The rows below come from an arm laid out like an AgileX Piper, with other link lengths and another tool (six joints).
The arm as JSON. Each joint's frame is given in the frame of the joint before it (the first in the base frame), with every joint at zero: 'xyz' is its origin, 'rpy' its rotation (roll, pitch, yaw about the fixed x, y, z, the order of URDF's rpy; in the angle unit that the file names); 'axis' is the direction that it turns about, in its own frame. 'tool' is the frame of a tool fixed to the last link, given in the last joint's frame.
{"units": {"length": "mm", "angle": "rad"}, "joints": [
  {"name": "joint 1", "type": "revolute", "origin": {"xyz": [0.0, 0.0, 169.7], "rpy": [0.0, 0.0, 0.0]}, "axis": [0.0, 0.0, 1.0]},
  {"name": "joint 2", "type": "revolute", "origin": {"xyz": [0.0, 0.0, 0.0], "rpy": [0.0, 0.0, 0.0]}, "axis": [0.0, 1.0, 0.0]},
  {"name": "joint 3", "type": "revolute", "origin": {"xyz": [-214.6, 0.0, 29.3], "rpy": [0.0, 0.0, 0.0]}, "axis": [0.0, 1.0, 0.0]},
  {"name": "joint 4", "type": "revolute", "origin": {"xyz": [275.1, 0.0, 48.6], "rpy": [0.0, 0.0, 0.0]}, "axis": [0.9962, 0.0, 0.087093]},
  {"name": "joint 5", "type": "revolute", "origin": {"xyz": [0.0, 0.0, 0.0], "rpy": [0.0, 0.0, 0.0]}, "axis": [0.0, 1.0, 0.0]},
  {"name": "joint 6", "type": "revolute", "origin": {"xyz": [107.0, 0.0, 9.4], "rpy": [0.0, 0.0, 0.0]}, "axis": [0.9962, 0.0, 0.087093]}
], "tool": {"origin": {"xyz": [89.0, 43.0, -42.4], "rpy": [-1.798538, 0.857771, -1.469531]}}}
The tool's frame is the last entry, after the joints.
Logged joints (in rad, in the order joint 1, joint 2, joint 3, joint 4, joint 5, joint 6), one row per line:
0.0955, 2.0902, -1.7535, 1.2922, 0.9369, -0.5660
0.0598, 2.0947, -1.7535, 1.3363, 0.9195, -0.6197
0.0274, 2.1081, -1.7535, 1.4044, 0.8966, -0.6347
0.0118, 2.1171, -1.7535, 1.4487, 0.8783, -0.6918
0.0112, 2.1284, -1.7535, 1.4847, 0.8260, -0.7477
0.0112, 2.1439, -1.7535, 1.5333, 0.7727, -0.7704
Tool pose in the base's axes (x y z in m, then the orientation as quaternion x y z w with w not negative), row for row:
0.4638, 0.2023, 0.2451, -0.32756, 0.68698, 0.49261, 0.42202
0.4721, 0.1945, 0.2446, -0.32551, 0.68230, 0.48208, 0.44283
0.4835, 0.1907, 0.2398, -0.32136, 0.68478, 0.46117, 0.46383
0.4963, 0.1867, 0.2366, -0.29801, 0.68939, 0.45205, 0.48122
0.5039, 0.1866, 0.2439, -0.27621, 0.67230, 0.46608, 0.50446
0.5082, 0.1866, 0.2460, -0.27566, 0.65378, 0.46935, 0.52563
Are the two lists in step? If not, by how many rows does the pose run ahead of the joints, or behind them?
The pose runs 2 rows ahead of the joints: the pose in row i belongs to the joints in row i + 2.
